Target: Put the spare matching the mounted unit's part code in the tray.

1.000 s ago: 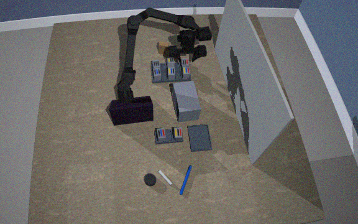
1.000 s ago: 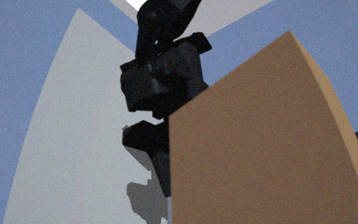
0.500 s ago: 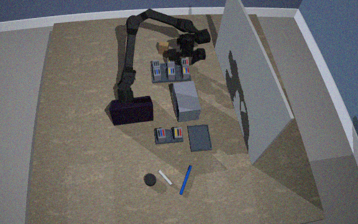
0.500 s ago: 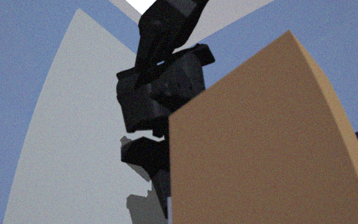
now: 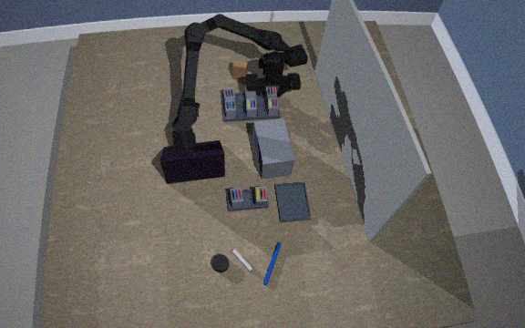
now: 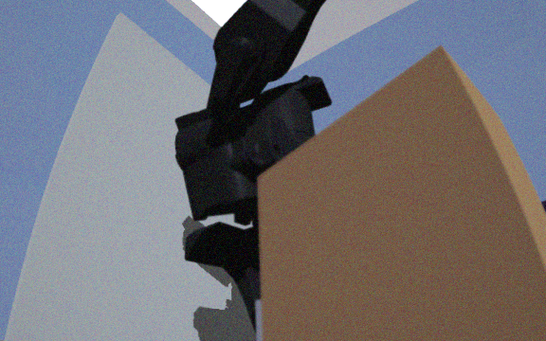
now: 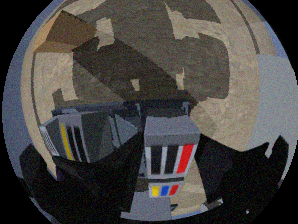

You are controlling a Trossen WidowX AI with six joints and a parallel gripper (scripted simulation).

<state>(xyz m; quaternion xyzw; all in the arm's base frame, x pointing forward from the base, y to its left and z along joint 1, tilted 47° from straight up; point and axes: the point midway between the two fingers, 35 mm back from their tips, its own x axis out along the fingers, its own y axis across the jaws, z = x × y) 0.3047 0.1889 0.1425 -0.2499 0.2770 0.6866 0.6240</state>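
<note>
Now: the flat grey tray 30 mm ahead of my gripper tip, 410 mm to the right of it and 10 mm below it. Also, from my gripper tip: grey mounted unit: 20 mm behind, 230 mm to the right, 30 mm above; tan block: 110 mm behind, 120 mm to the left, 20 mm above; grey spare: 20 mm above.
</note>
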